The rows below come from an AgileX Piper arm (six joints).
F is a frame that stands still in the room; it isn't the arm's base.
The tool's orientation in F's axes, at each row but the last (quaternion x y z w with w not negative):
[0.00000 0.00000 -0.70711 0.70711]
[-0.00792 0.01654 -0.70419 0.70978]
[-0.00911 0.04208 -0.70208 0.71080]
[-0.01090 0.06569 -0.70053 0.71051]
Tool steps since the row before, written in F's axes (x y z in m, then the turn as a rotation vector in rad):
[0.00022 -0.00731 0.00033 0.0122 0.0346 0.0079]
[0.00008 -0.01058 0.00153 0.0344 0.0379 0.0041]
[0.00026 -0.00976 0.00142 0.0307 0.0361 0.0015]
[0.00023 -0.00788 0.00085 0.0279 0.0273 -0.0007]
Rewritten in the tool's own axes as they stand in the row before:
[0.00731 0.00022 0.00033 -0.0346 0.0122 0.0079]
[0.01056 -0.00006 0.00166 -0.0377 0.0345 0.0048]
[0.00968 0.00002 0.00188 -0.0358 0.0310 0.0021]
[0.00779 -0.00001 0.00147 -0.0269 0.0283 0.0002]

